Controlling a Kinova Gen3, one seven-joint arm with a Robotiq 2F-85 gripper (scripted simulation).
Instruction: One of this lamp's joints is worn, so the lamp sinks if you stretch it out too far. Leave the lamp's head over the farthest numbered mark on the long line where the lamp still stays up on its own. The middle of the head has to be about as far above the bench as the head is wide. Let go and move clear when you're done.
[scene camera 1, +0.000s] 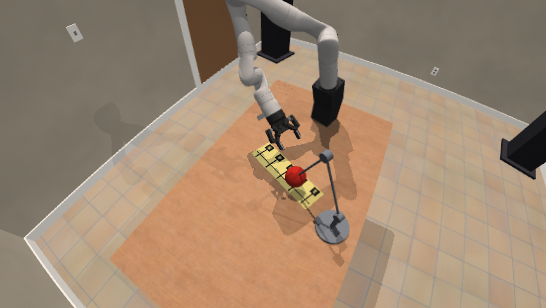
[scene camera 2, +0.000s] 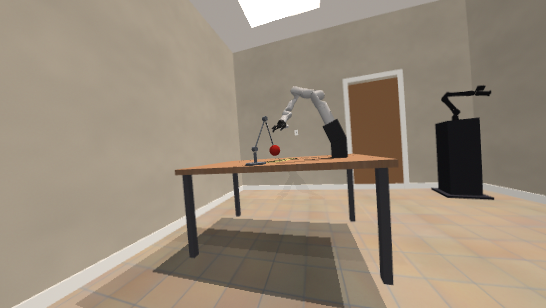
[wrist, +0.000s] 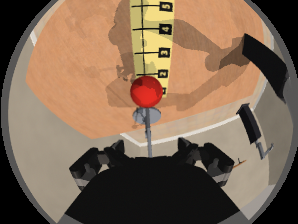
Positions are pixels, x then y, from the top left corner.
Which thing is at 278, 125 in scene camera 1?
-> My gripper.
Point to a red ball head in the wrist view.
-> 146, 91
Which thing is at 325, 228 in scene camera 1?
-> A grey round base.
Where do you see my gripper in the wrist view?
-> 150, 145
